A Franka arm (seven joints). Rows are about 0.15 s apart.
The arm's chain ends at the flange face. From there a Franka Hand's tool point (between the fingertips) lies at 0.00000 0.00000 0.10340 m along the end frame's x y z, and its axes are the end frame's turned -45 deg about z.
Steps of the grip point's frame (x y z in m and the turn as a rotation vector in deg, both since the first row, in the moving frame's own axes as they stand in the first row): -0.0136 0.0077 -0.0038 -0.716 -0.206 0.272; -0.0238 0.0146 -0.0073 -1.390 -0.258 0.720; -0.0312 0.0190 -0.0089 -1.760 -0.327 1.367; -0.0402 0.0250 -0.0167 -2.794 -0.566 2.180; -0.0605 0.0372 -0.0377 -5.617 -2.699 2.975; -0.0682 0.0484 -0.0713 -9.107 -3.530 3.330; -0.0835 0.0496 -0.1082 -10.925 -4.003 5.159; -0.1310 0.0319 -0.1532 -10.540 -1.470 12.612; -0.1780 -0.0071 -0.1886 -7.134 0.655 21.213; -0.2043 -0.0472 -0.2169 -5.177 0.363 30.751
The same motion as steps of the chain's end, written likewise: -0.0048 0.0139 -0.0038 -0.652 0.361 0.272; -0.0079 0.0250 -0.0073 -1.165 0.800 0.720; -0.0104 0.0328 -0.0088 -1.476 1.013 1.367; -0.0135 0.0418 -0.0166 -2.376 1.575 2.180; -0.0199 0.0584 -0.0371 -5.880 2.063 2.975; -0.0206 0.0662 -0.0698 -8.936 3.944 3.330; -0.0319 0.0748 -0.1061 -10.556 4.895 5.159; -0.0798 0.0988 -0.1514 -8.492 6.413 12.612; -0.1391 0.1110 -0.1878 -4.581 5.508 21.213; -0.1830 0.1034 -0.2165 -3.404 3.917 30.751
